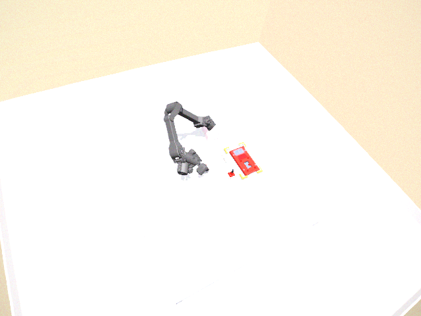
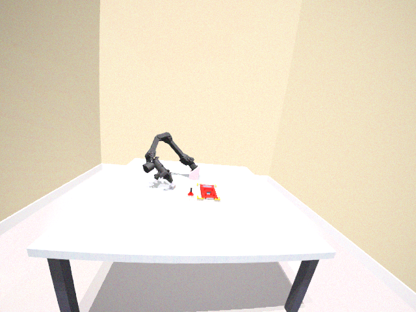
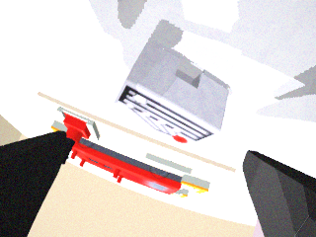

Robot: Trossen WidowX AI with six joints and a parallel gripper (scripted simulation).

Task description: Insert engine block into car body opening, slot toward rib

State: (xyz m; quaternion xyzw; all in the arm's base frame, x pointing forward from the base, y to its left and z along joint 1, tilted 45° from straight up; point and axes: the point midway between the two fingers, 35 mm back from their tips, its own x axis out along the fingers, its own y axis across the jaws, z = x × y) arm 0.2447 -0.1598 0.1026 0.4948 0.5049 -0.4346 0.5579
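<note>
Now: the engine block 30 mm below my gripper tip.
</note>
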